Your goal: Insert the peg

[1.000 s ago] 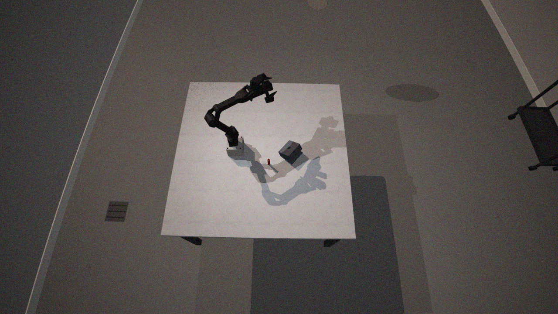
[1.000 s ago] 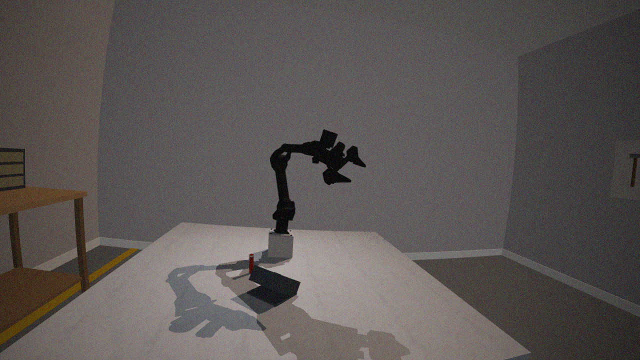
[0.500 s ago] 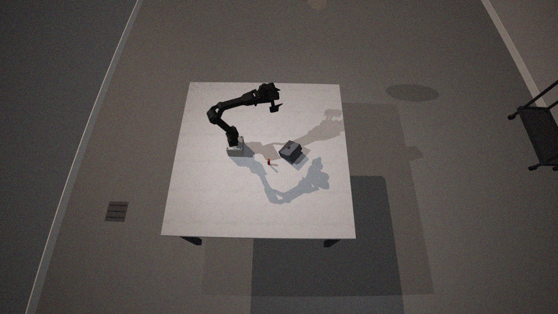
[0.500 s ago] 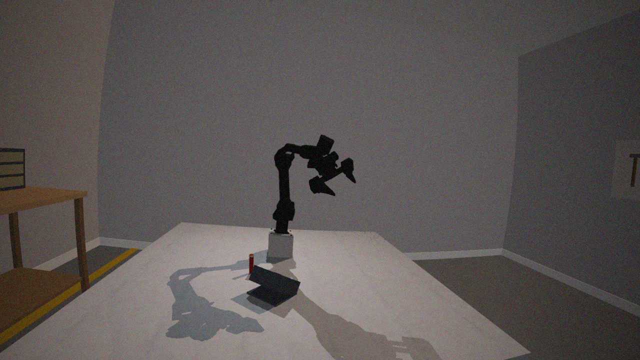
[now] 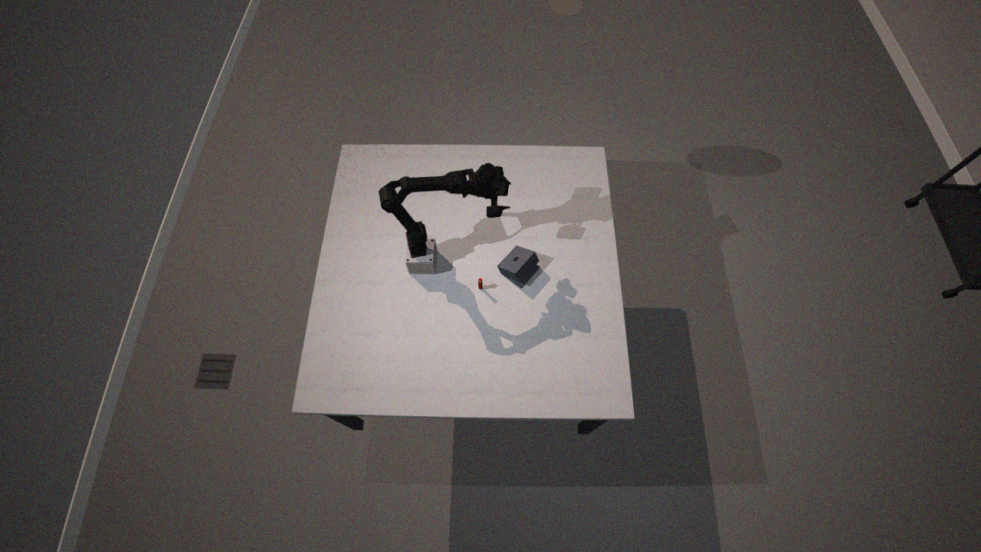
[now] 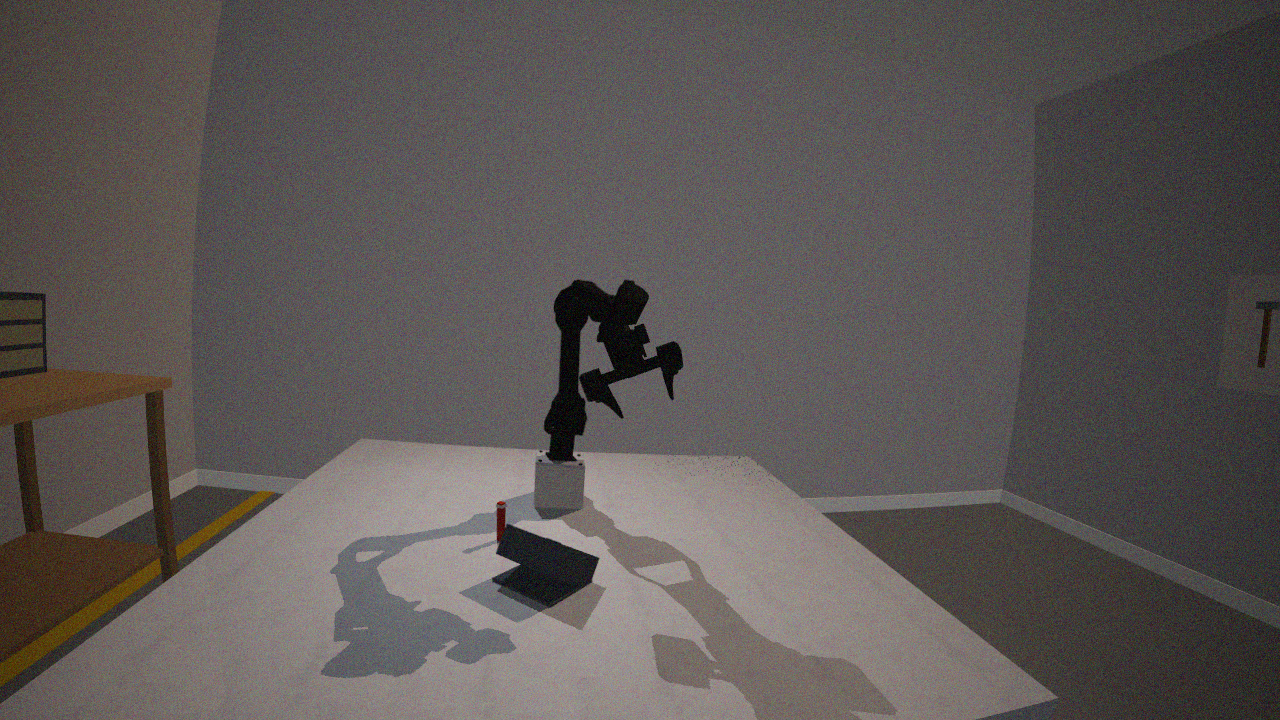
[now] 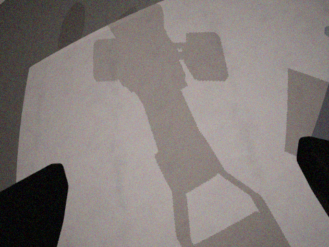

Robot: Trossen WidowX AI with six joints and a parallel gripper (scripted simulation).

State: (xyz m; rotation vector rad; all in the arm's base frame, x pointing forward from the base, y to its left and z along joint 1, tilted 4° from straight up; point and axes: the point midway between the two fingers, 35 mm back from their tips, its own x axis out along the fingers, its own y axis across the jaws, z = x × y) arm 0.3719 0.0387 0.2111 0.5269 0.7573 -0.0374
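My gripper tip is 25 cm above the peg, 22 cm to the left of it and 16 cm past it. From my gripper tip the other things lie so: panel (26 cm below, 16 cm to the right, 1 cm ahead).
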